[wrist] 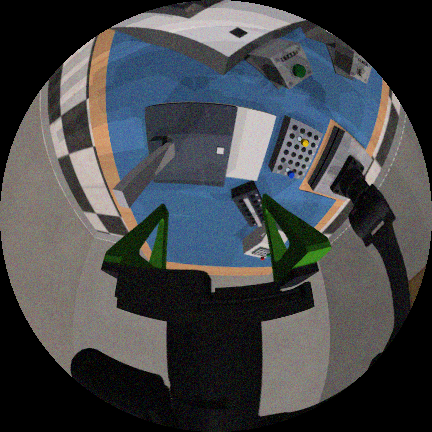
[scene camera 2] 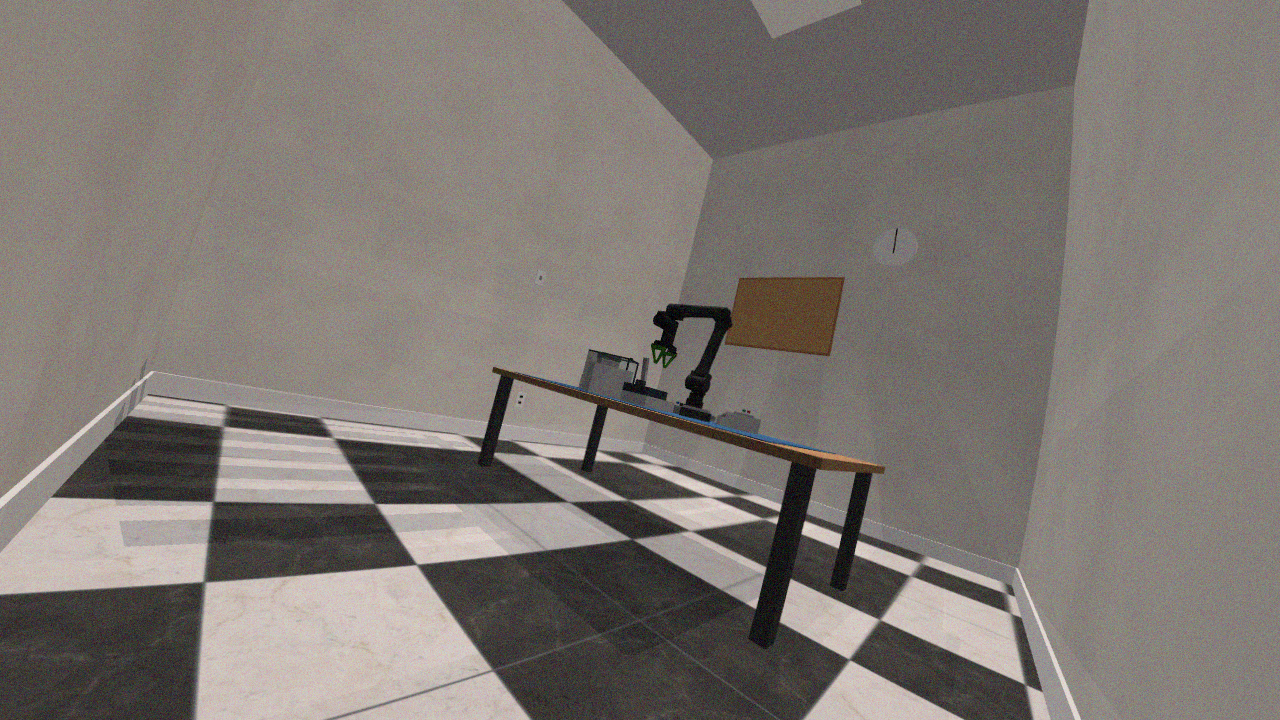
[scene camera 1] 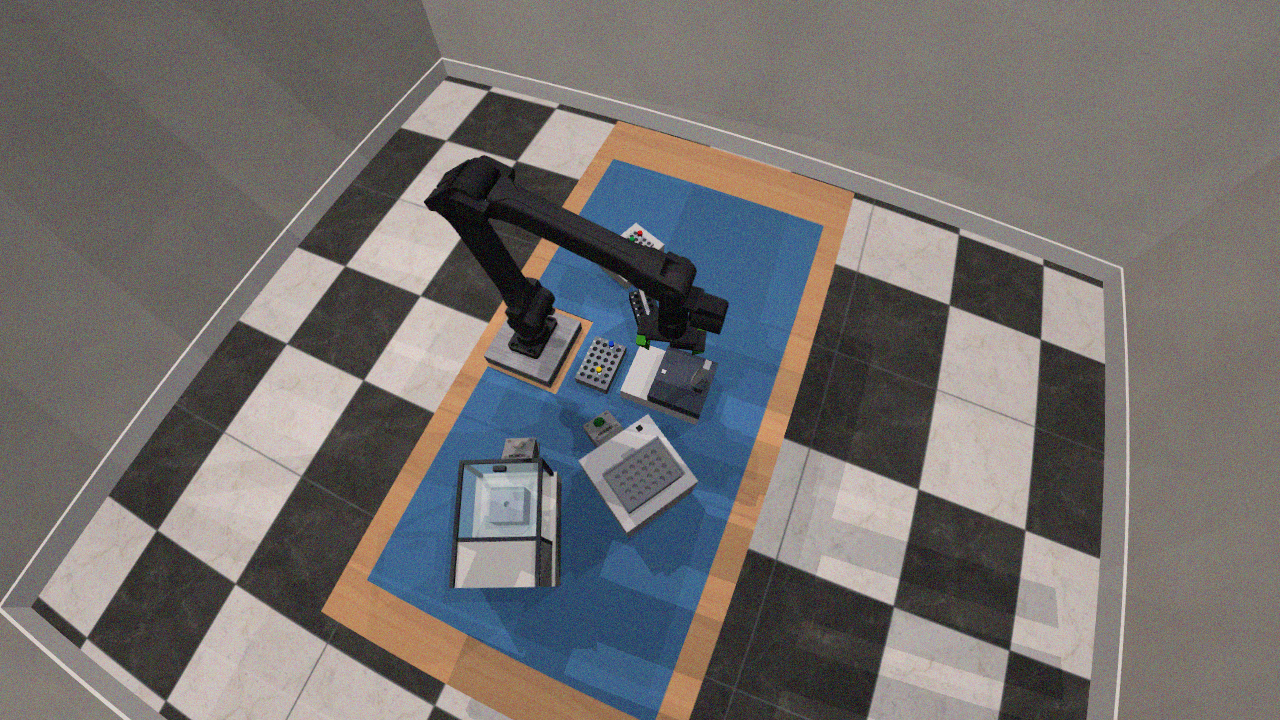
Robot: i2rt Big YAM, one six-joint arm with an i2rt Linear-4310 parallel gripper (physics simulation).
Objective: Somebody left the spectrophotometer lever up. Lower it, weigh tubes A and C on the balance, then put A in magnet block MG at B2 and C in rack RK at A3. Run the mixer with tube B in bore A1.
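Frame: origin at the arm's base, x right, y ahead, z up, level; centimetres.
Seen in the pictures: gripper, fingertip midpoint: (wrist: 212,202) (scene camera 2: 659,365) (scene camera 1: 670,349); arm's base at its link origin: (wrist: 346,175) (scene camera 1: 533,335).
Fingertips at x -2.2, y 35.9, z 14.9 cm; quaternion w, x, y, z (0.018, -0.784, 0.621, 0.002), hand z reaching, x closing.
Observation:
Pixels of each thing's top centre, then the offset from my fingertips to it. "spot": a spot on its surface instead.
- spectrophotometer at a spot on its surface: (wrist: 252,145) (scene camera 1: 640,370) spot: dx +1.5, dy -6.5, dz -14.0 cm
- grey rack at its top centre: (wrist: 298,151) (scene camera 1: 600,362) dx +2.4, dy -16.9, dz -15.5 cm
- yellow-capped tube at its top centre: (wrist: 305,143) (scene camera 1: 598,369) dx +5.3, dy -16.0, dz -13.1 cm
- blue-capped tube at its top centre: (wrist: 291,175) (scene camera 1: 611,343) dx -2.3, dy -16.0, dz -13.1 cm
- black block at its top centre: (wrist: 253,213) (scene camera 1: 646,307) (scene camera 2: 696,407) dx -15.6, dy -11.7, dz -13.7 cm
- glass-walled balance at a spot on its surface: (scene camera 1: 501,564) spot: dx +53.7, dy -13.1, dz +1.9 cm
- green-button box at a spot on its surface: (wrist: 287,67) (scene camera 1: 607,422) spot: dx +17.3, dy -8.3, dz -11.7 cm
- small grey box at a spot on its surface: (scene camera 1: 520,447) spot: dx +30.4, dy -24.2, dz -11.3 cm
The spectrophotometer (scene camera 1: 637,374) (wrist: 252,145) has a white and dark grey body; its grey lever (scene camera 1: 703,370) (wrist: 145,172) stands up. My gripper (scene camera 1: 671,340) (scene camera 2: 662,364) (wrist: 212,202) is open and empty, high beside it. The grey rack (scene camera 1: 592,387) (wrist: 278,145) holds a yellow-capped tube (scene camera 1: 598,368) (wrist: 305,143) and a blue-capped tube (scene camera 1: 611,343) (wrist: 291,174); letters are unreadable. The black block (scene camera 1: 637,313) (wrist: 240,191) with a white strip lies near the rack. The glass-walled balance (scene camera 1: 501,564) and the white mixer (scene camera 1: 662,501) (wrist: 215,45) with a grey bored top stand apart.
A green-button box (scene camera 1: 601,427) (wrist: 287,67) stands beside the mixer. A small grey box (scene camera 1: 520,447) (wrist: 359,67) stands by the balance. A white keypad device (scene camera 1: 637,234) (wrist: 254,246) lies beyond the black block. The arm's base plate (scene camera 1: 554,365) is beside the rack.

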